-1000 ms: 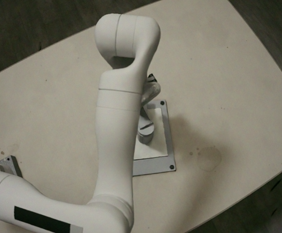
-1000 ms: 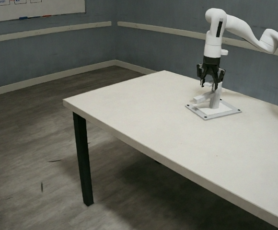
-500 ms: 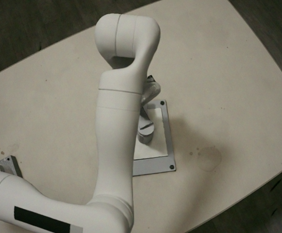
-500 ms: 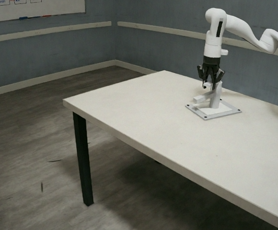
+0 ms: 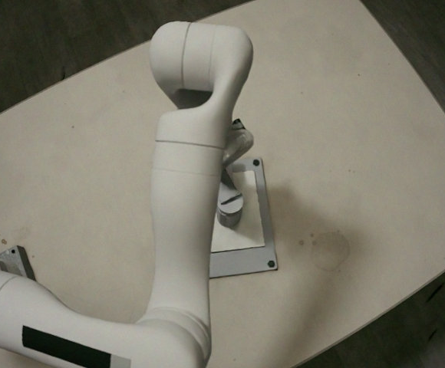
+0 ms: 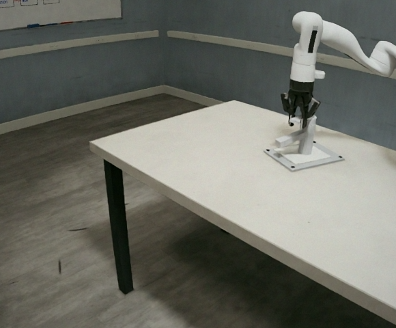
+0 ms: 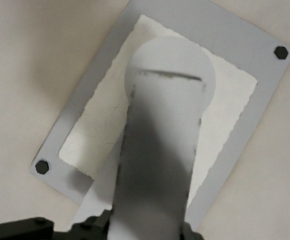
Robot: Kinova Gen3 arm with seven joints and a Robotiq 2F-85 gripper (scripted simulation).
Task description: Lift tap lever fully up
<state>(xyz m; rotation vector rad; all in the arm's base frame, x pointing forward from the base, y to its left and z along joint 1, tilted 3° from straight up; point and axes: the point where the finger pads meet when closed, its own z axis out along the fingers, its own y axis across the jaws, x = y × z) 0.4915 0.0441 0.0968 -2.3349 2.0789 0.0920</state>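
Right now my hand is 60 mm to the left of the tap lever and 10 mm short of it. Round my hand: tap: 60 mm to the right, 50 mm below, 10 mm ahead; plate: 140 mm below, 80 mm to the right, 10 mm ahead.
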